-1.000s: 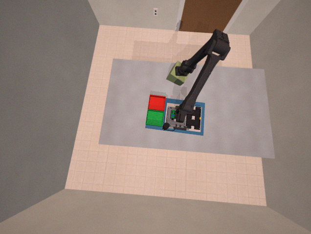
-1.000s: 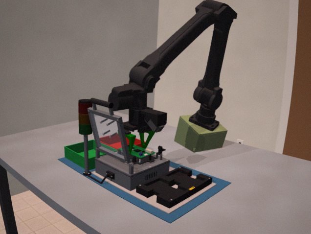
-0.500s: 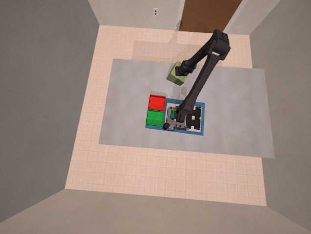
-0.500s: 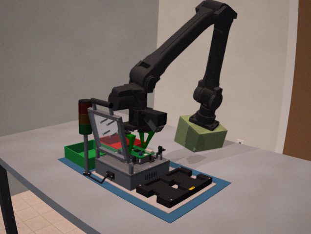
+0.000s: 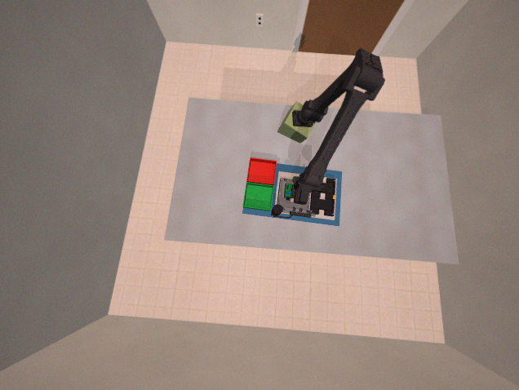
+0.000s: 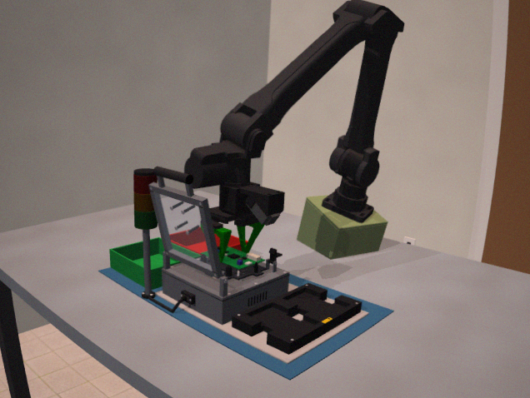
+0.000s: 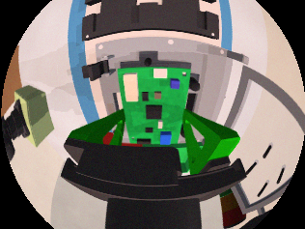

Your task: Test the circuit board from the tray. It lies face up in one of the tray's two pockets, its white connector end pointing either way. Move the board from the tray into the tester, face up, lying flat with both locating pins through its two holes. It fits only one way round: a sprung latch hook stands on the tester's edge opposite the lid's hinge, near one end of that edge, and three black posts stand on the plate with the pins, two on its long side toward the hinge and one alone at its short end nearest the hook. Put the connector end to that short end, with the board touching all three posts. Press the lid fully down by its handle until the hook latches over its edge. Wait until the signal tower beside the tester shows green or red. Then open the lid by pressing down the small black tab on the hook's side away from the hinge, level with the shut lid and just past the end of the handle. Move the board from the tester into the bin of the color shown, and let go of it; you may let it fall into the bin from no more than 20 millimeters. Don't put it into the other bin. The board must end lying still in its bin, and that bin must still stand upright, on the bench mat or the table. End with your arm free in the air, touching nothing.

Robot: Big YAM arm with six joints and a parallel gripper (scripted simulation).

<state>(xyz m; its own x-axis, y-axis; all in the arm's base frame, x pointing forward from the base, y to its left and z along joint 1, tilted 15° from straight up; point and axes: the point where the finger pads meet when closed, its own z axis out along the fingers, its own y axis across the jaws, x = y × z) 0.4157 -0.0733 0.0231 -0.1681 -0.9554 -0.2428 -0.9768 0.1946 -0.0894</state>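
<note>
Right now my hand is 20 mm above the tester plate and 10 mm short of it. Also, from my hand: clear lid 120 mm ahead, 90 mm above, 20 mm to the right; then latch hook 70 mm to the left, 50 mm behind; then green bin 210 mm to the right, 80 mm below, 10 mm ahead.
</note>
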